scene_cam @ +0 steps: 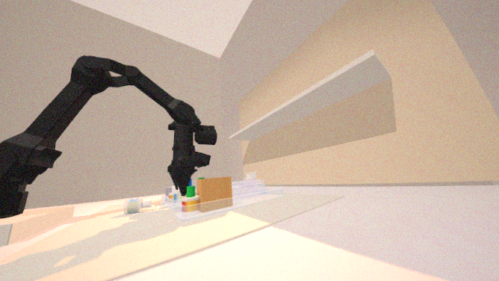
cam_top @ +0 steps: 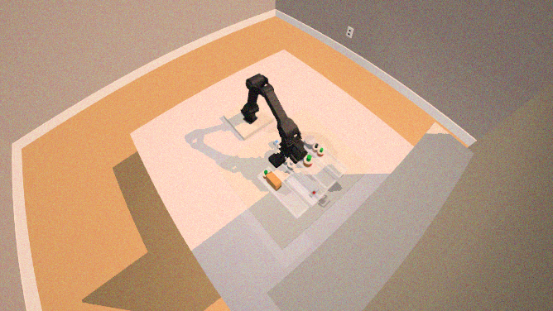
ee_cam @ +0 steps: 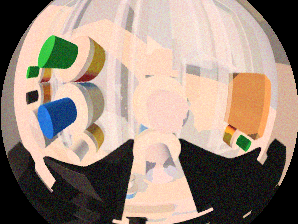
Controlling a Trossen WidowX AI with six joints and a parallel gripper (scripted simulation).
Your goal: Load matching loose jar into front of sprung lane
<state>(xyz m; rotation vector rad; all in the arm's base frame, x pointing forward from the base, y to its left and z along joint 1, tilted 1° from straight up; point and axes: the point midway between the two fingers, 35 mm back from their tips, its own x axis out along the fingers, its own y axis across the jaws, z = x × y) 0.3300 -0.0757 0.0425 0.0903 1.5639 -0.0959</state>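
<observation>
My gripper tip is now 90 mm past the pale jar, 50 mm to the right of it and 10 mm above it. Also, from my gripper tip: orange box 130 mm to the right, 30 mm ahead, 10 mm above; clear lane rack 140 mm ahead, 40 mm to the right, 10 mm below; red-marked thing 220 mm ahead, 70 mm to the right, 40 mm above.
</observation>
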